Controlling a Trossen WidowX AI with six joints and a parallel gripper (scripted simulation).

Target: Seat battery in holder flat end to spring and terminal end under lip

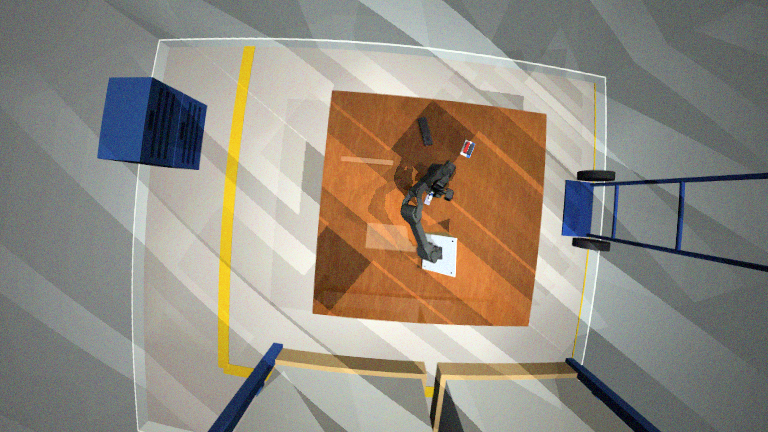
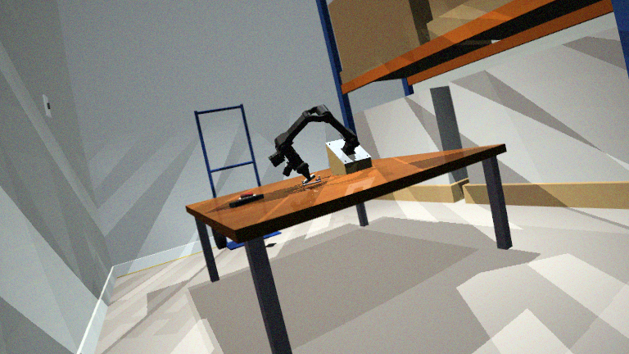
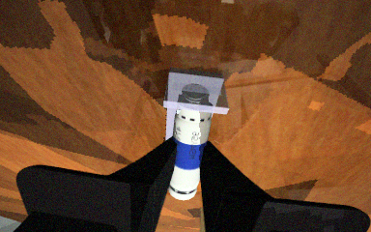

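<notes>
Now: gripper tip 1 cm below the battery. Also, from my gripper tip: dark bar: 36 cm ahead, 2 cm to the left, 1 cm below; white card: 27 cm ahead, 22 cm to the right, 1 cm below.
</notes>
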